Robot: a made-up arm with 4 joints.
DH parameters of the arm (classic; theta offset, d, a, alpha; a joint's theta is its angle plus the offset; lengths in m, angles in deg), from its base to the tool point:
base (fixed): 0 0.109 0 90
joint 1: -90 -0.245 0.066 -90
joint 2: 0 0.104 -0.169 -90
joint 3: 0 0.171 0.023 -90
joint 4: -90 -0.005 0.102 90
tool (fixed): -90 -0.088 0 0
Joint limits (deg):
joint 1: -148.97..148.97
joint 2: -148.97..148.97
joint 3: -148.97..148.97
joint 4: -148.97..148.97
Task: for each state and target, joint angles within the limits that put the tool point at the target. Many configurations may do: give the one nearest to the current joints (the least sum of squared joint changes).
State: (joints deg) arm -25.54 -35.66 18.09 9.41
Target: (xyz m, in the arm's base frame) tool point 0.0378 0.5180 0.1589
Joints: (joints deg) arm -6.62 4.32 48.76 -5.71
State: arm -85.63 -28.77 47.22 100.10
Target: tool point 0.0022 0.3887 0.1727
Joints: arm -42.25 -9.81 79.67 70.52
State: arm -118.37 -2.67 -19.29 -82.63
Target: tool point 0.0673 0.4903 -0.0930
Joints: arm -137.67 4.72 -18.04 -85.98
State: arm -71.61 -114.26 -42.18 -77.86
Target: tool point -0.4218 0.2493 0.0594
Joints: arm -93.01 -126.21 -42.43 -75.32
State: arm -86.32 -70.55 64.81 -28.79
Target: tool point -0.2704 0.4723 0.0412
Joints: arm -81.63 -65.32 59.50 -10.22
